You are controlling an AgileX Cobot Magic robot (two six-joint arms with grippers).
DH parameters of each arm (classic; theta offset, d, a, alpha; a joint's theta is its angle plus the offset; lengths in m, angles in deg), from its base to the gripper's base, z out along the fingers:
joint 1: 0 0.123 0 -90
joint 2: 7.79 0 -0.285 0
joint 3: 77.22 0 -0.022 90
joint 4: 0 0.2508 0 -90
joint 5: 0 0 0.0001 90
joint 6: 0 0.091 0 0
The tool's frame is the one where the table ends.
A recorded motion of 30 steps. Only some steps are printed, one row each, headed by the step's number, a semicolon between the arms.
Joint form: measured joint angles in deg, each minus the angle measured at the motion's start. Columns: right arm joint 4, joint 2, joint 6, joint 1, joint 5, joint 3; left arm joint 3, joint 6, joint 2, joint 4, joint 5, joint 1.
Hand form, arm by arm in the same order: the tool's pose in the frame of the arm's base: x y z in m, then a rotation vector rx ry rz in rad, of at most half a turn. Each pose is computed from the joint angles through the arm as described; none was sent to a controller.
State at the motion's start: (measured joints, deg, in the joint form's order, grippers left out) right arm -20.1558 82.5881 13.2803 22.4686 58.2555 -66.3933; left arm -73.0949 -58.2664 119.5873 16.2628 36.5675 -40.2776
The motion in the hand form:
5: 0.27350 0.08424 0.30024 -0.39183 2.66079 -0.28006; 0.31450 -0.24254 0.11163 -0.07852 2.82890 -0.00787
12: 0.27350 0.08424 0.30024 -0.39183 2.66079 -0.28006; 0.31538 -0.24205 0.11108 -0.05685 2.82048 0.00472
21: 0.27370 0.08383 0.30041 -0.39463 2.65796 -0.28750; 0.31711 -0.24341 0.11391 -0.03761 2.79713 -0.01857
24: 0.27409 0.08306 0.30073 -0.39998 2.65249 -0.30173; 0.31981 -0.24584 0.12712 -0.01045 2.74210 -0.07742
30: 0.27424 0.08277 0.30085 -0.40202 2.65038 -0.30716; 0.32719 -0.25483 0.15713 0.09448 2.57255 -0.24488
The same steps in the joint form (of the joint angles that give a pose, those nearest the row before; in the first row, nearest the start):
5: 0.00 0.00 0.00 0.00 0.00 0.00; 0.00 -0.02 0.23 3.57 -0.34 0.00
12: 0.00 0.00 0.00 0.00 0.00 0.00; 0.00 -0.02 0.35 4.69 -0.43 0.00
21: -0.35 0.00 0.00 0.00 0.00 0.00; 0.00 -0.02 0.03 5.51 -1.74 0.00
24: -1.03 0.00 0.00 0.00 0.00 0.00; 0.00 -0.02 -1.70 6.76 -3.98 0.00
30: -1.29 0.00 0.00 0.00 0.00 0.00; 0.00 -0.02 -5.12 11.13 -12.52 0.00

